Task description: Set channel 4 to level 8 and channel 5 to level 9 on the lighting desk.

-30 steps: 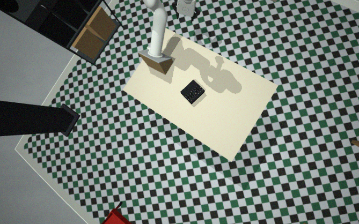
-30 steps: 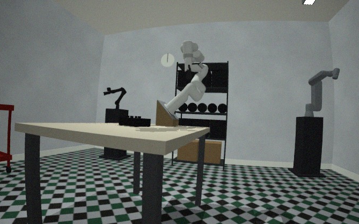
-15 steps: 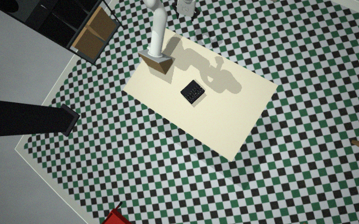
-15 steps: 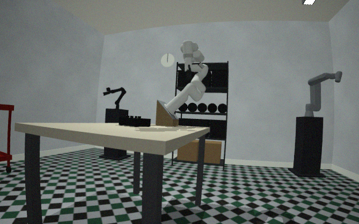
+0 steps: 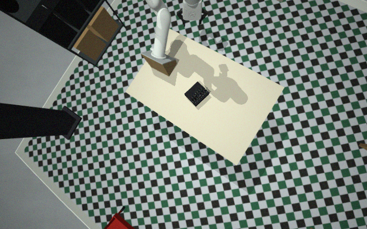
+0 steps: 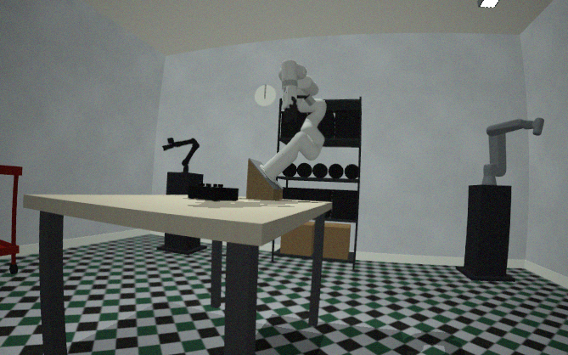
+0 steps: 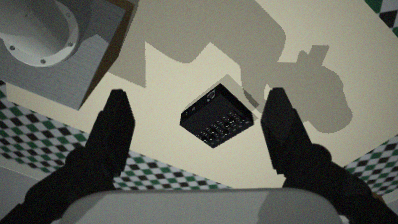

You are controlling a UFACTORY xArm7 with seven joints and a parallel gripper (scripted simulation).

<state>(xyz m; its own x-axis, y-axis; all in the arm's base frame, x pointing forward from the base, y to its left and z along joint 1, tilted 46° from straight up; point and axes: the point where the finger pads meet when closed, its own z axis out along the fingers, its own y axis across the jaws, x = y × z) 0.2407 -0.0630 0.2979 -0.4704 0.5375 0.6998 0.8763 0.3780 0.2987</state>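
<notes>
My hand is 33 cm above the channel 4 fader cap, 29 cm to the left of it and 23 cm short of it. Also, from my hand: channel 1 cap: 34 cm to the right, 33 cm below, 19 cm ahead; channel 5 fader cap: 33 cm below, 26 cm to the right, 21 cm ahead; channel 3 fader cap: 33 cm below, 30 cm to the right, 19 cm ahead.
</notes>
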